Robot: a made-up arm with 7 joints.
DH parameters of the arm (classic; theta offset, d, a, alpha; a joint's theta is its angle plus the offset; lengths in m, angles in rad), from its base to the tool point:
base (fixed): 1.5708 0.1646 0 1.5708
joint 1: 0 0.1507 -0.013 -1.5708
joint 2: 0 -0.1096 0.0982 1.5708
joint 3: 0 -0.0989 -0.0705 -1.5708
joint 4: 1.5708 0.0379 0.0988 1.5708
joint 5: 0 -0.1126 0.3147 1.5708
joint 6: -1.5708 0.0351 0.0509 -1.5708
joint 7: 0 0.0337 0.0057 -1.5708
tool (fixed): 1.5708 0.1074 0 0
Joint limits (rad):
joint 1: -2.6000..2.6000
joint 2: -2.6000..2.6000
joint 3: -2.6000..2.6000
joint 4: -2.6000..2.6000
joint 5: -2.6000..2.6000
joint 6: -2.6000..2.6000
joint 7: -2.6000..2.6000
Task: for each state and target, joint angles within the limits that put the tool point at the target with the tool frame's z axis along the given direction. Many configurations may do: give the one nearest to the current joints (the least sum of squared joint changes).
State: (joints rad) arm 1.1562 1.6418 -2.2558 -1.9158 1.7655 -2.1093 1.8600
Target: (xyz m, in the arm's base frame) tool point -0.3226 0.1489 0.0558 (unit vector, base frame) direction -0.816 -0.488 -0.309
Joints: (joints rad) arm 1.0251 0.8650 -2.2389 -2.1231 2.3216 -2.3474 0.9939
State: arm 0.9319 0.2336 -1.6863 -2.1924 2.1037 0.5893 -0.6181
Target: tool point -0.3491 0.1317 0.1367 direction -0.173 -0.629 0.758
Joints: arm -0.0224 0.5107 -1.9852 -2.1480 2.4784 0.5037 -0.1429
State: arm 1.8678 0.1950 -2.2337 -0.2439 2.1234 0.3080 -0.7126
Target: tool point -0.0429 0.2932 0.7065 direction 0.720 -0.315 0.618
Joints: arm 1.6745 -0.0813 -2.6000 -0.4445 1.5185 0.2636 -0.3984
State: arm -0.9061 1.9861 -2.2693 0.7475 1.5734 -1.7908 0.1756
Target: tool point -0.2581 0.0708 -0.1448 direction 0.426 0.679 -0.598
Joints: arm -0.1709 1.2119 -2.6000 0.5291 1.7346 -1.8397 0.5298
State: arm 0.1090 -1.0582 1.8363 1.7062 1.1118 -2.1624 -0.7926
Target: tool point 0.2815 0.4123 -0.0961 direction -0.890 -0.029 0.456
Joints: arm 0.6804 -1.0514 2.3891 1.5774 0.6943 -2.5450 -0.9360
